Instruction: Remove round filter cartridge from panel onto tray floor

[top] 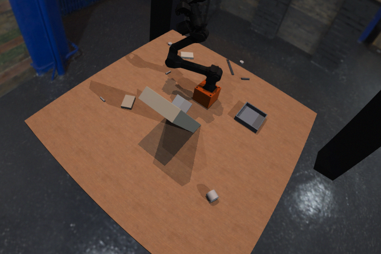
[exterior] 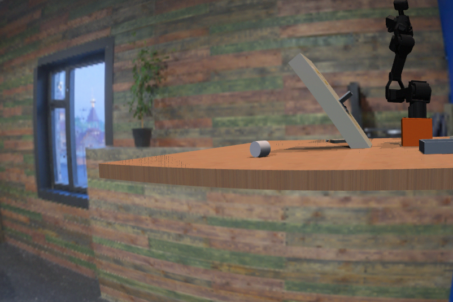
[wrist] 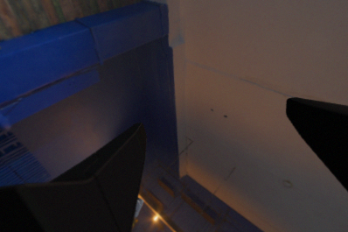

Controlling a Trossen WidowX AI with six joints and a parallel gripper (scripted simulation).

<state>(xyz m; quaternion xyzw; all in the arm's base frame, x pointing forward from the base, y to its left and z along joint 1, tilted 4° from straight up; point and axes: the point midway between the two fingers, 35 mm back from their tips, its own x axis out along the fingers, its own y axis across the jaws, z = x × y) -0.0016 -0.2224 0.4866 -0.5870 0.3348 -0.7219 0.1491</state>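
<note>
Now: the round grey filter cartridge 42 cm ahead of my gripper tip, 34 cm below it and 24 cm to the left of it. From my gripper tip the other things lie so: grey box (58 cm below, 56 cm to the left); service panel (41 cm below, 37 cm ahead, 25 cm to the left).
</note>
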